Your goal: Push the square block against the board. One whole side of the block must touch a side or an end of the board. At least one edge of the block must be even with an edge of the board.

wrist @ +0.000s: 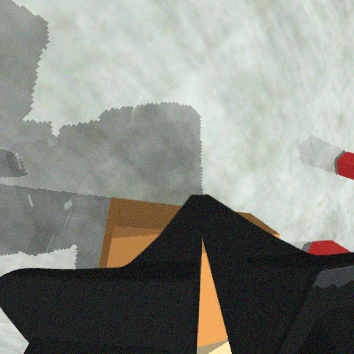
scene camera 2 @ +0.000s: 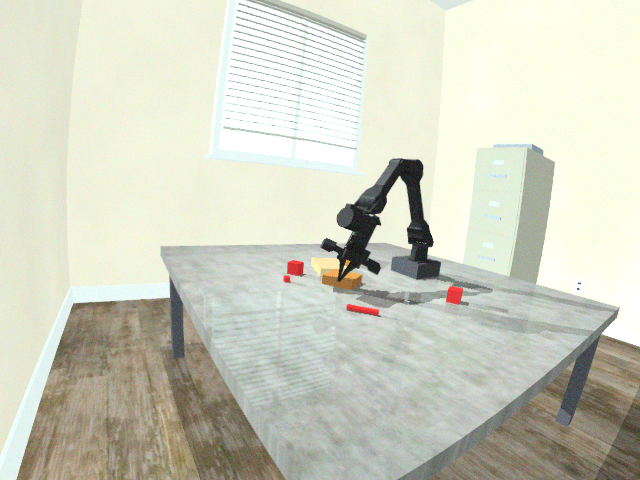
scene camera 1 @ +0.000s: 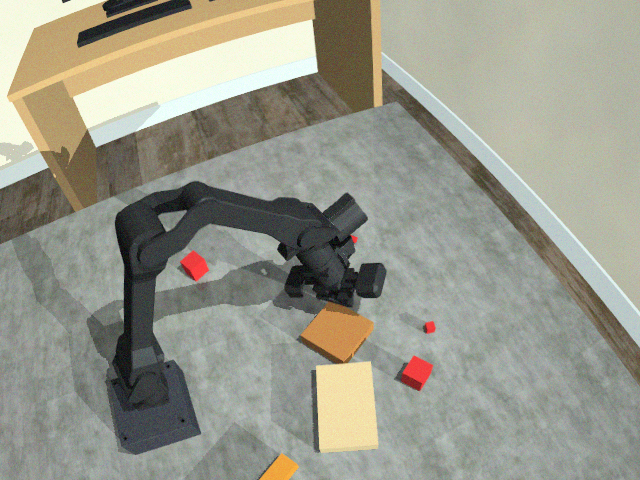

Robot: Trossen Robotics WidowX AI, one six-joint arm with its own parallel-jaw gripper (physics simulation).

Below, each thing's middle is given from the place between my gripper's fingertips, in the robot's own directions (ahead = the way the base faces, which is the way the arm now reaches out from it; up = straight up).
Right now my hand is 40 mm past the square block (scene camera 1: pixel 337 332), 40 mm to the left of it and 10 mm above it. From my hand the other things lie so: board (scene camera 1: pixel 346 408): 80 mm behind, 190 mm to the right, 10 mm below.
